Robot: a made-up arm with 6 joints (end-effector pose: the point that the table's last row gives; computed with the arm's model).
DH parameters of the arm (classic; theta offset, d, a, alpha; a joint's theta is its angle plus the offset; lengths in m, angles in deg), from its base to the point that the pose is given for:
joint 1: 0 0.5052 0.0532 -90
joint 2: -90 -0.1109 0.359 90
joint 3: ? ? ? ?
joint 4: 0 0.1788 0.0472 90
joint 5: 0 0.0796 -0.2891 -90
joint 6: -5.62 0 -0.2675 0
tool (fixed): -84.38 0.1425 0 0
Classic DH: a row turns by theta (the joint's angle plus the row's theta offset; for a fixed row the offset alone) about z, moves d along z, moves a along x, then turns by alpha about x.
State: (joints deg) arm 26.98 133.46 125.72 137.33 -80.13 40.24
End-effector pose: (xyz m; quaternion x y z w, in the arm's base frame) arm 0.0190 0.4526 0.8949 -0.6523 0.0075 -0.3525 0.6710
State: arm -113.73 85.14 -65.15 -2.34 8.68 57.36
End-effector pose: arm -0.5299 0.0582 0.4027 0.5796 -0.3862 -0.6447 0.3150
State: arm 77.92 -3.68 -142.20 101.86 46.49 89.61
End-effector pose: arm 0.4765 -0.0484 1.0892 -0.5498 0.6331 0.0071 0.5449
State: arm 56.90 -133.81 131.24 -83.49 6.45 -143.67
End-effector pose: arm 0.0098 0.1418 0.3034 -0.5594 -0.0626 0.2113 0.7991
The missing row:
joint 3: 90 0.1609 0.0311 90
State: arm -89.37 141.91 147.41 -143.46 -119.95 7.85
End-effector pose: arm 0.5300 -0.0629 0.4306 -0.8342 0.5257 -0.1586 0.0513
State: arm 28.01 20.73 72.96 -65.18 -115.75 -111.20
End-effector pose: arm -0.0085 0.2536 0.6649 0.4898 0.7958 0.1906 0.3007
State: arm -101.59 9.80 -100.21 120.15 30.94 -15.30
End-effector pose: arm -0.2623 -0.3780 1.0636 0.0511 -0.6964 0.1405 0.7019
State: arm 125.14 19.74 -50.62 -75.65 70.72 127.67
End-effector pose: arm 0.3522 0.1391 0.7504 0.5739 -0.0518 0.7447 0.3367
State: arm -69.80 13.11 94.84 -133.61 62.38 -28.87
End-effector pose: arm -0.4109 0.1260 0.6571 -0.4198 -0.7528 -0.4723 0.1846
